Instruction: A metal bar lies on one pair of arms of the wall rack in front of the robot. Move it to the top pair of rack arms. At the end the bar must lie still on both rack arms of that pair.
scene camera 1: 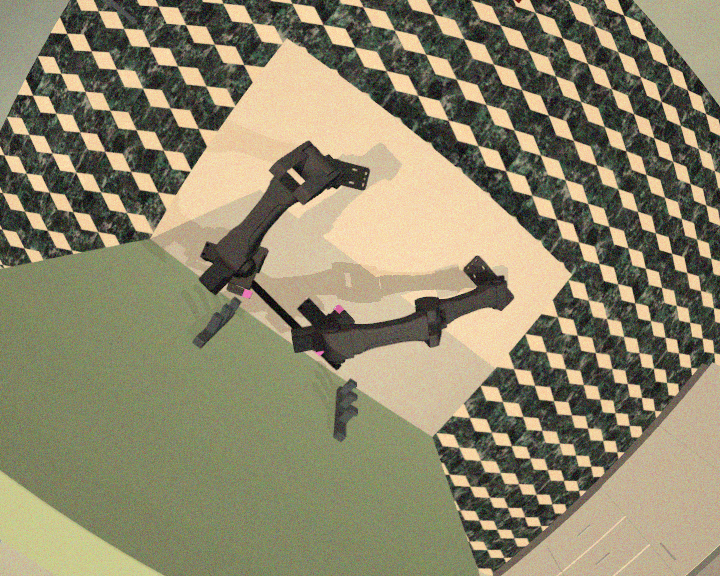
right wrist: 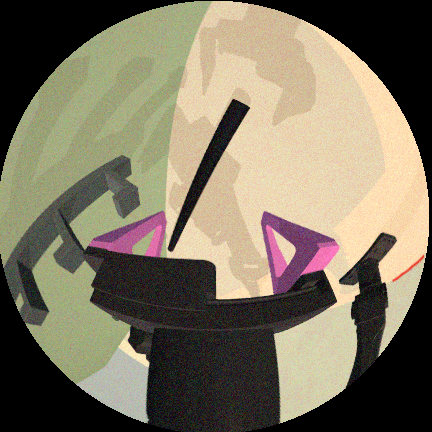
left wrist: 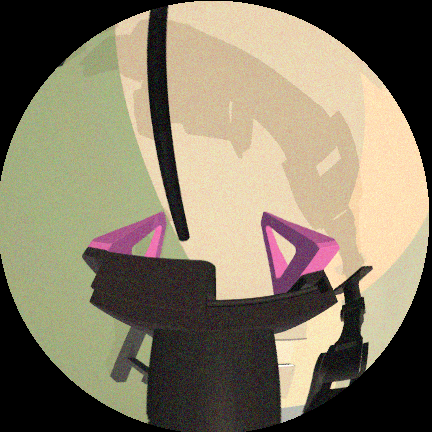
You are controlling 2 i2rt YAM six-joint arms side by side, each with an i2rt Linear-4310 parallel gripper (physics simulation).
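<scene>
The black metal bar appears to lie on the tabletop along the foot of the wall, off the rack arms. The dark grey wall rack has one column at the left and another at the right; no bar rests on them. My left gripper is open and empty, above the bar's lower-right end. My right gripper is open and empty, near the bar's upper-left end; one fingertip is hidden in the scene view. The arms hide parts of the bar.
The beige tabletop meets the green wall beside the bar. A rack column stands at the left in the right wrist view. Part of a column shows low in the left wrist view. Both arms reach over the table.
</scene>
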